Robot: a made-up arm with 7 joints. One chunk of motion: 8 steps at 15 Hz.
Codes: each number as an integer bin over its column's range. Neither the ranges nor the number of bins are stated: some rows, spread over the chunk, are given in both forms.
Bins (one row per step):
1: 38 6 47 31 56 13 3
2: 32 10 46 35 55 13 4
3: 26 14 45 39 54 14 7
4: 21 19 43 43 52 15 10
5: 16 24 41 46 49 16 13
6: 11 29 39 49 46 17 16
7: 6 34 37 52 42 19 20
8: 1 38 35 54 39 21 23
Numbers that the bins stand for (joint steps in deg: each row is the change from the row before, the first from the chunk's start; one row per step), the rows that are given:
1: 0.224 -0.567 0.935 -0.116 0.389 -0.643 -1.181
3: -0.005 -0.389 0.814 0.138 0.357 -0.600 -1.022
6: -0.290 -0.056 0.452 0.456 0.230 -0.471 -0.665
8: -0.481 0.144 0.211 0.614 0.119 -0.300 -0.387
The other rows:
2: 0.110 -0.478 0.875 0.011 0.373 -0.643 -1.141
4: -0.100 -0.278 0.694 0.265 0.325 -0.557 -0.903
5: -0.195 -0.167 0.573 0.360 0.278 -0.514 -0.784
7: -0.386 0.056 0.332 0.551 0.167 -0.386 -0.506

